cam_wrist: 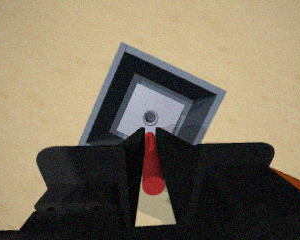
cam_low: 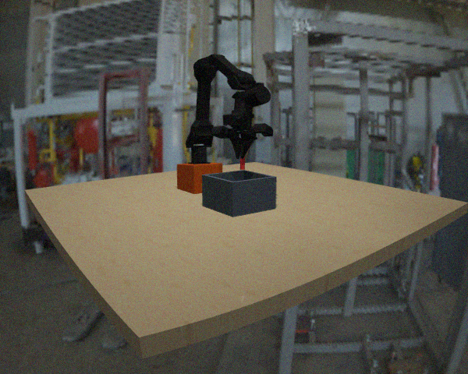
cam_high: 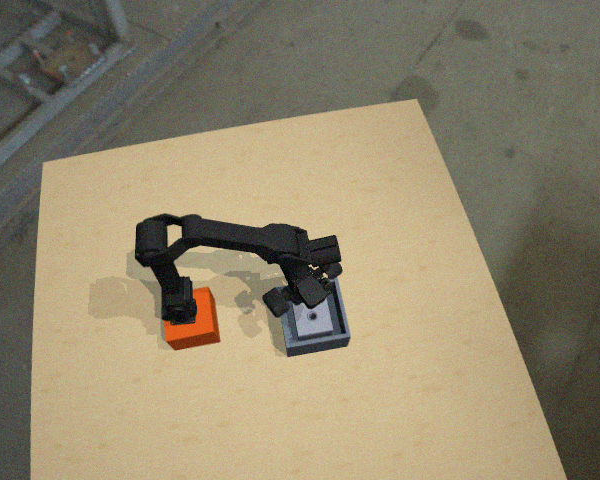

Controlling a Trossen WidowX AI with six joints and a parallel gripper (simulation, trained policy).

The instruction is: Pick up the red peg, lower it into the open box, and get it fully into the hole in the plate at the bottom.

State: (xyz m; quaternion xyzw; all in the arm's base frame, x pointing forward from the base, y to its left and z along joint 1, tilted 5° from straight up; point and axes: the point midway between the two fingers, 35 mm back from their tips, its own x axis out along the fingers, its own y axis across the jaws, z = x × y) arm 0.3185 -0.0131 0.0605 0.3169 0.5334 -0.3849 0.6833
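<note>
Right now the red peg is 2 cm to the left of my gripper tip and 1 cm behind it. Also, from my gripper tip: grey box (12 cm below, 1 cm to the right, 1 cm ahead); then plate (10 cm below, 1 cm to the right, 1 cm ahead).
</note>
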